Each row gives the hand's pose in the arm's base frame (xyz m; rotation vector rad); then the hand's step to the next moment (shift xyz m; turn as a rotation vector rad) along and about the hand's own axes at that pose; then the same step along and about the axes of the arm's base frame.
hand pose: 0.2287 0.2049 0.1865 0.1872 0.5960 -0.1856
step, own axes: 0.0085 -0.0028 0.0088 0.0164 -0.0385 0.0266
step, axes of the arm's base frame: 0.0110 -0.0057 0.0019 0.0189 -0.0452 0.0076
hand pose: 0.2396 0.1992 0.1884 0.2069 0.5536 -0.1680
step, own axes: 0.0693 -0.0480 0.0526 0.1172 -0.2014 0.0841
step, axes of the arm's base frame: 0.0743 -0.0660 -0.0006 0.0975 -0.2266 -0.0230
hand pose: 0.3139 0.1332 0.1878 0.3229 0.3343 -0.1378
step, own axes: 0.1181 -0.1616 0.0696 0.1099 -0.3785 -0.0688
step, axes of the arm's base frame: 0.1014 -0.1844 -0.0248 0.0121 -0.3415 -0.2082
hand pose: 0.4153 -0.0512 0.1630 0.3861 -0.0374 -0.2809
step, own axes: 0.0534 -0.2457 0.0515 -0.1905 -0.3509 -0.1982
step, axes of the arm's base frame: -0.0180 -0.2519 -0.0458 -0.2577 -0.1862 -0.3125
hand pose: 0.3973 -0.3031 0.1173 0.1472 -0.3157 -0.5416
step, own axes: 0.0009 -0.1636 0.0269 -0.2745 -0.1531 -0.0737
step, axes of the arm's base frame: -0.0872 -0.1407 -0.0104 -0.2717 0.0190 -0.1733
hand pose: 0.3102 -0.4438 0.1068 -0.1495 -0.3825 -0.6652
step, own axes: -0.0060 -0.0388 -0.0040 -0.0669 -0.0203 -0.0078
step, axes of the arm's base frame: -0.0274 -0.0278 -0.0055 -0.0586 0.0205 -0.0331
